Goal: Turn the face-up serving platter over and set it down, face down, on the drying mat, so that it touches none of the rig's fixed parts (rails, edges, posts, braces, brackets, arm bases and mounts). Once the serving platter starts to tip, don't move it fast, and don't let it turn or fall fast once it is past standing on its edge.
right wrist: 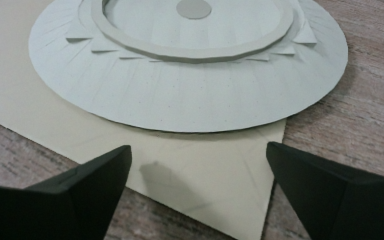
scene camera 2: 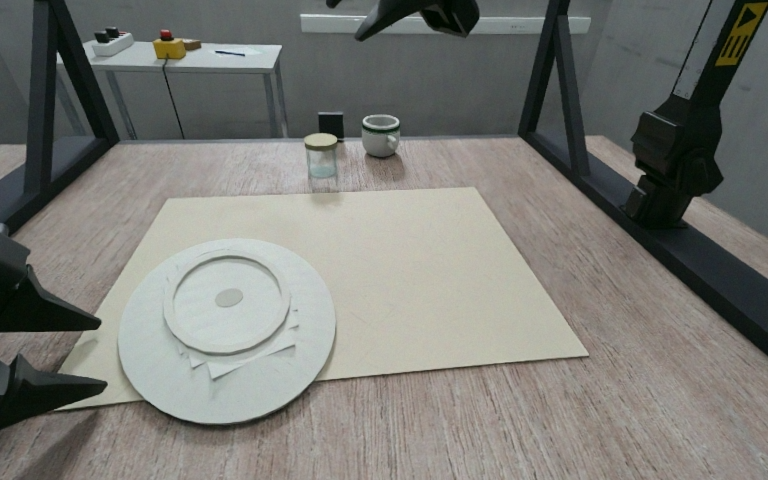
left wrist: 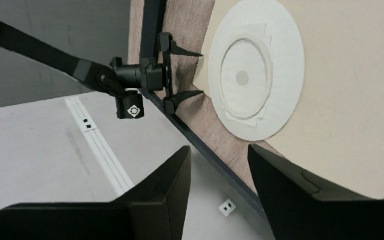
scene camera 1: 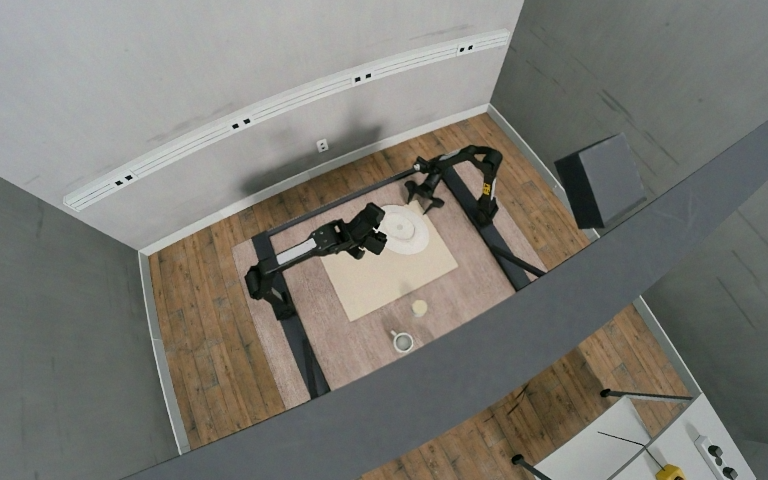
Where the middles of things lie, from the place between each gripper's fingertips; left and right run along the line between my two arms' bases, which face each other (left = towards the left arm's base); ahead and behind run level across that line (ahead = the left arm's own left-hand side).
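Relative to the white serving platter [scene camera 2: 223, 336], my right gripper is 6 cm past it, 13 cm to the right of it and 1 cm above it. Lidded glass jar [scene camera 2: 321, 149], counted from my right hand: 41 cm behind, 22 cm to the left, 1 cm above.
From my left hand: white serving platter 15 cm to the right, 8 cm ahead, 28 cm below; lidded glass jar 27 cm behind, 6 cm to the right, 25 cm below.
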